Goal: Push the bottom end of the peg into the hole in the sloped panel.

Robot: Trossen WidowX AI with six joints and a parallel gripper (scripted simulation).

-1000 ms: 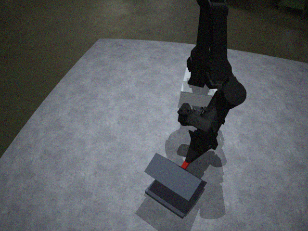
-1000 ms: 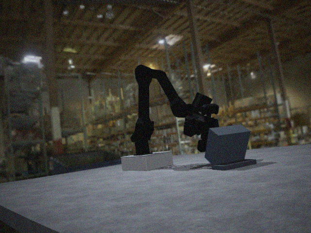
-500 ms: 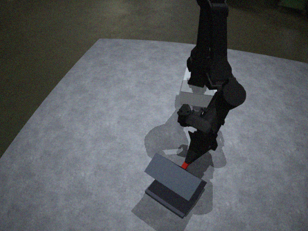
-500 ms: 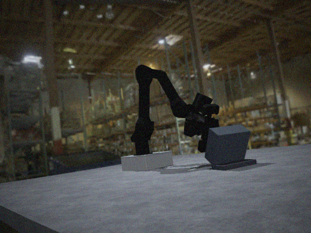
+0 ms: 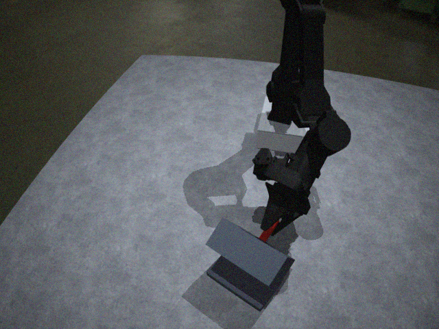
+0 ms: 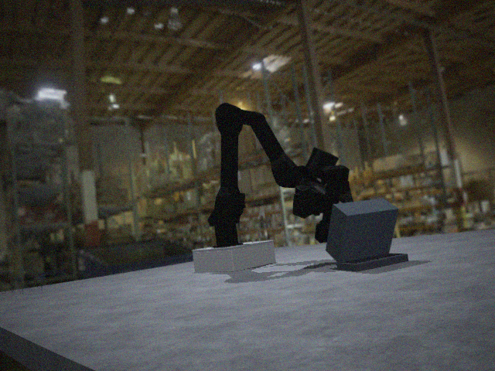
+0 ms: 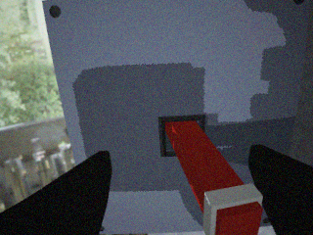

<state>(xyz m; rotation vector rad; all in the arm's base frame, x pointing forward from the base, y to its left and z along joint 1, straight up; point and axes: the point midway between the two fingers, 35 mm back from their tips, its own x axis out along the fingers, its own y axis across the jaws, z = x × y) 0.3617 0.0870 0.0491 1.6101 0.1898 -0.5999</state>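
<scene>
The red square peg lies 2 cm behind my gripper tip. The rest, counted from my gripper tip: grey sloped panel 4 cm ahead, 2 cm below, 1 cm to the right; dark base plate 9 cm below, 6 cm ahead, 2 cm to the right.
</scene>
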